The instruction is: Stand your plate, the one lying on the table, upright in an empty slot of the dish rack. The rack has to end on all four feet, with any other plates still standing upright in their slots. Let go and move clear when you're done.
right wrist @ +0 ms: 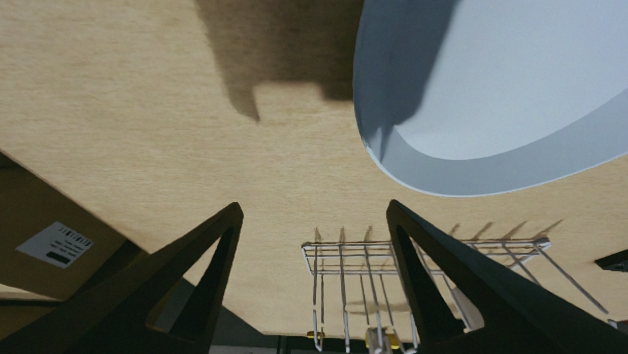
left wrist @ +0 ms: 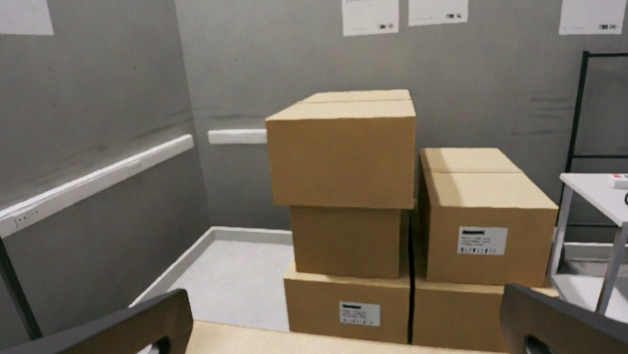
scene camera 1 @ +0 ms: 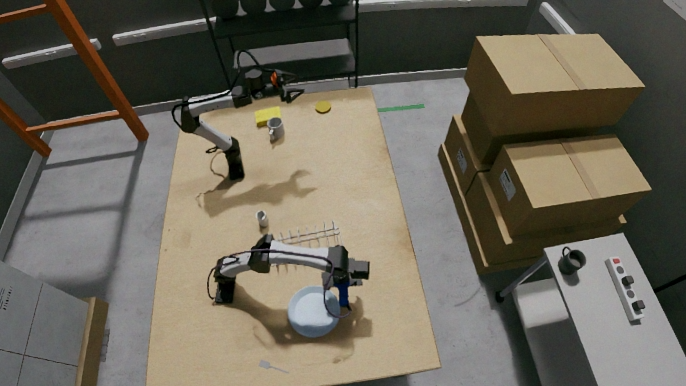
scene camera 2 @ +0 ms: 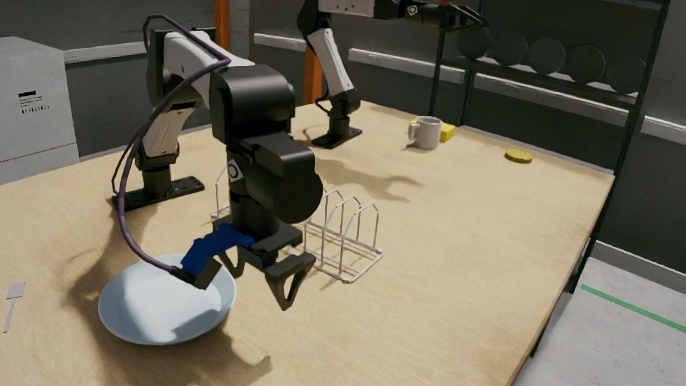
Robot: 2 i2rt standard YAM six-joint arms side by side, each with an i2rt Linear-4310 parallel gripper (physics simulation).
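Pixels of known places: left gripper, fingertip midpoint: [left wrist: 341,305] [scene camera 1: 301,83] [scene camera 2: 484,23]; right gripper, fingertip midpoint: [right wrist: 313,207] [scene camera 1: 342,284] [scene camera 2: 261,292]; left arm's base, link origin: [scene camera 1: 235,163] [scene camera 2: 338,137]; right arm's base, link origin: [scene camera 1: 227,279] [scene camera 2: 159,195].
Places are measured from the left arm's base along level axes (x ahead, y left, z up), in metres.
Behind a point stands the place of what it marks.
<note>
The pale blue plate [scene camera 1: 310,312] {y -0.815, x 0.192, z 0.009 m} [scene camera 2: 150,312] {y -0.847, x 0.199, z 0.008 m} [right wrist: 500,100] {y -0.789, x 0.208, z 0.008 m} lies flat on the table, below the rack in scene camera 1. The wire dish rack [scene camera 1: 310,235] {y -0.545, x 0.262, z 0.110 m} [scene camera 2: 348,281] {y -0.603, x 0.386, z 0.004 m} [right wrist: 345,243] {y -0.599, x 0.322, z 0.003 m} stands upright on the table, with no plate seen in it; the right arm hides part of it in both scene views. My right gripper [scene camera 2: 260,292] {y -0.761, x 0.338, z 0.063 m} [right wrist: 313,207] {y -0.761, x 0.338, z 0.063 m} is open and empty, pointing down above the table beside the plate's rim; its fingertips are hidden in scene camera 1. My left gripper [scene camera 1: 299,85] {y 0.000, x 0.389, z 0.394 m} [left wrist: 341,305] {y 0.000, x 0.389, z 0.394 m} is open and empty, raised at the far end of the table.
A small white cup [scene camera 1: 262,218] {y -0.392, x 0.093, z 0.070 m} stands near the rack. A grey mug [scene camera 1: 275,128] {y 0.092, x 0.237, z 0.078 m} [scene camera 2: 426,132] {y 0.092, x 0.248, z 0.054 m}, a yellow sponge [scene camera 1: 268,116] {y 0.231, x 0.215, z 0.037 m} [scene camera 2: 447,132] {y 0.210, x 0.280, z 0.034 m} and a yellow disc [scene camera 1: 323,106] {y 0.234, x 0.517, z 0.015 m} [scene camera 2: 519,155] {y 0.225, x 0.518, z 0.015 m} are at the far end. A grey spatula [scene camera 1: 265,365] {y -0.961, x -0.016, z 0.002 m} [scene camera 2: 15,290] {y -0.957, x -0.018, z 0.002 m} lies beyond the plate.
</note>
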